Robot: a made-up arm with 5 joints.
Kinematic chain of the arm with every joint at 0, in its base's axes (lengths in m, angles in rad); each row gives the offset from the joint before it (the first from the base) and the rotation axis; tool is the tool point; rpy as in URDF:
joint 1: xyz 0.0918 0 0.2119 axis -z
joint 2: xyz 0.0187 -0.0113 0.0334 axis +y
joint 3: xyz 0.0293 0 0.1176 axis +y
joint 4: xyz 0.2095 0 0.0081 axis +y
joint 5: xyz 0.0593 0.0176 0 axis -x
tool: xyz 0 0 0 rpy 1.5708 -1.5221 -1.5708
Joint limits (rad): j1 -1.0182..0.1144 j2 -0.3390..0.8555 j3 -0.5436..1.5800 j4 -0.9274..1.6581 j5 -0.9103..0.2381
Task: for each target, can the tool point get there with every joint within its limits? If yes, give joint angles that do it. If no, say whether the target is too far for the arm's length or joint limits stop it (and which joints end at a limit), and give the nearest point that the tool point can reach.
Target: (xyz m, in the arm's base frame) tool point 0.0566 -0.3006 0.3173
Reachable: no: joint limits stop it (at a limit: joint 1, joint 2, joint 3) | nearest point 0.0459 -0.0625 0.1903 | short by 0.270 m
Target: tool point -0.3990 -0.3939 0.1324
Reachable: no: too far | nearest point 0.0240 -0.0544 0.1557 | short by 0.543 m
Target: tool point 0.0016 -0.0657 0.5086
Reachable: no: joint limits stop it (at a limit: joint 1, joint 2, joint 3, joint 4) | nearest point 0.2117 -0.0074 0.5905 | short by 0.233 m
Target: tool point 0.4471 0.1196 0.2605
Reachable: yes | joints -0.3078 0.6601 -0.3440 -0.2769 0.0461
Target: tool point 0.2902 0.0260 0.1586
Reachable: yes | joints -0.0988 -0.1549 1.1068 -0.1776 0.1020
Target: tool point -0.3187 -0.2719 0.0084
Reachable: no: too far | nearest point 0.0217 -0.0465 0.1400 | short by 0.429 m
